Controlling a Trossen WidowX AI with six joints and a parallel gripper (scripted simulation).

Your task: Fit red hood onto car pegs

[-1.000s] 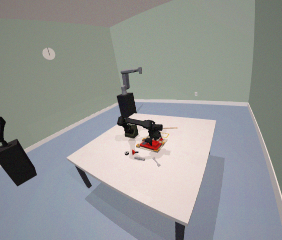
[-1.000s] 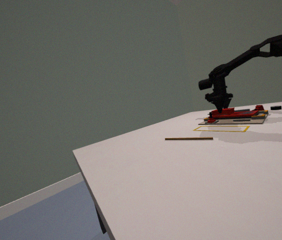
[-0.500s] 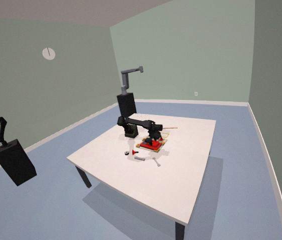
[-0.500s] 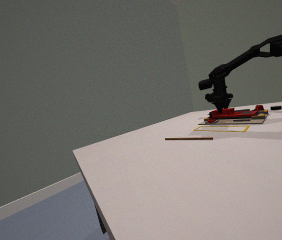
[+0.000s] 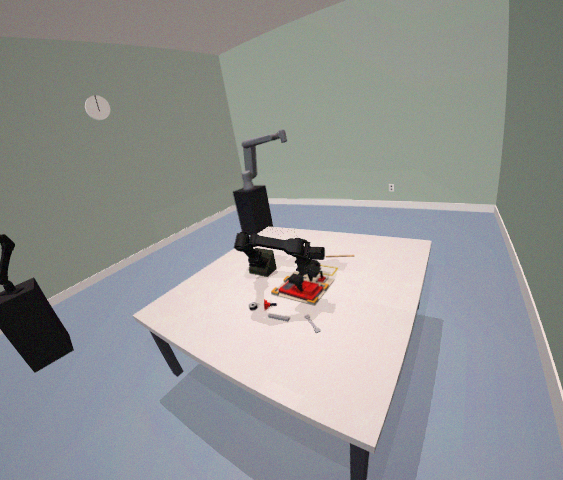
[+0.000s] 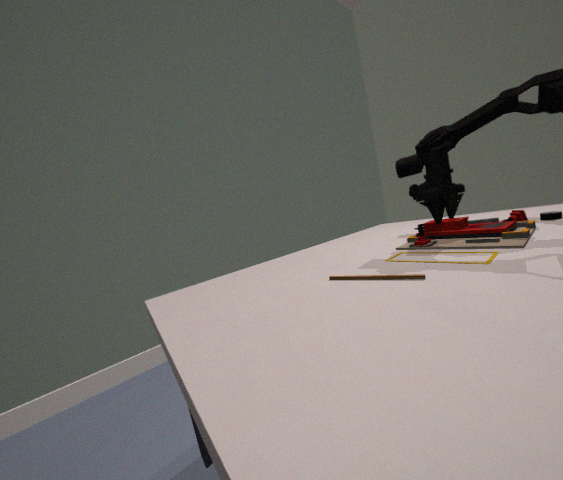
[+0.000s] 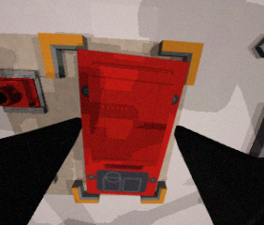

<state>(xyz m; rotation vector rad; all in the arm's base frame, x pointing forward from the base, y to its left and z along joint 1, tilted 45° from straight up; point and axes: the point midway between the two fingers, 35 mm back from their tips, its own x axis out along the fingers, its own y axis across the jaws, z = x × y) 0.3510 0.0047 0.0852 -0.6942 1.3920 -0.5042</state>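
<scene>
Now: the red hood 10 mm below my gripper tip. Also, from my gripper tip: wrench (140 mm ahead, 160 mm to the right, 40 mm below); then grey engine block (20 mm below); then black wheel (170 mm behind, 220 mm to the right, 40 mm below).
</scene>
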